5 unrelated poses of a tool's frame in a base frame.
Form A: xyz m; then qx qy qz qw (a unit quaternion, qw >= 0).
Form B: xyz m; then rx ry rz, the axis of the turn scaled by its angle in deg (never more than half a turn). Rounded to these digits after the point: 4 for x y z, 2 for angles.
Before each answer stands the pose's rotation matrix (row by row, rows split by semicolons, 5 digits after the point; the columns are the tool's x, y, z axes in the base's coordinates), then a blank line. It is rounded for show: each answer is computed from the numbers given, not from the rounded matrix.
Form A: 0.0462, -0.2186, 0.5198, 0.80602, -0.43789, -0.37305, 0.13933
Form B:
0.33817 -0.60195 -0.72340; -0.80985 -0.57768 0.10210; -0.47935 0.55132 -0.68284

0.0462, -0.2186, 0.5198, 133.47, -72.51, -61.78
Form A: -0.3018, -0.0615, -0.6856, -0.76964, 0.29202, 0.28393, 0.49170
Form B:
0.66822 -0.72871 -0.14987; -0.17028 -0.34592 0.92268; -0.72422 -0.59103 -0.35523

-0.3018, -0.0615, -0.6856, -107.03, 40.61, 39.49
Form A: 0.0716, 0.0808, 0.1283, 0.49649, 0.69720, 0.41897, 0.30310
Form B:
-0.32325 0.43833 0.83868; 0.94629 0.15592 0.28324; -0.00661 0.88519 -0.46519

0.0716, 0.0808, 0.1283, 75.39, 105.87, 63.62
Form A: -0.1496, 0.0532, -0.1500, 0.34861, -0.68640, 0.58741, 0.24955
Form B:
-0.63239 -0.77175 0.06697; -0.18540 0.06684 -0.98039; 0.75214 -0.63241 -0.18535

-0.1496, 0.0532, -0.1500, 54.40, -107.10, 91.66
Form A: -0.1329, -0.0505, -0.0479, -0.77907, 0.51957, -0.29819, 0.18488
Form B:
0.28226 -0.69930 0.65674; -0.91982 -0.39173 -0.02179; 0.27251 -0.59793 -0.75380

-0.1329, -0.0505, -0.0479, -125.80, 83.90, -48.15
